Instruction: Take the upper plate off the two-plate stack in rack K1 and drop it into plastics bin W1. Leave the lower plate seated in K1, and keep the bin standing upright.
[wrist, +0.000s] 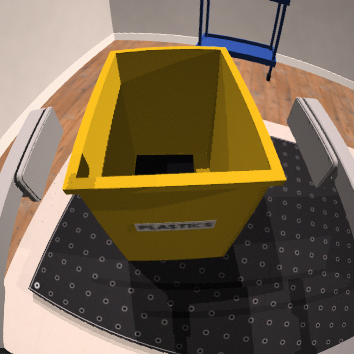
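Observation:
The yellow plastics bin W1 (172, 202) stands upright in the middle of the wrist view, its open top facing me and its PLASTICS label (176, 225) on the near wall. A black object (162, 164), which looks like part of the dark plate, shows low inside the bin beyond the near rim; the rest of it is hidden by the near wall. My gripper (178, 147) is open, with its fingers wide apart to the left and right of the bin in the view and no plate between them. Rack K1 and the lower plate do not show in this view.
The bin stands on a black perforated board (295, 225) with a pale table edge (25, 310) around it. A blue cart (240, 49) stands on the wooden floor beyond the table, near the grey walls. Shadows fall across the board.

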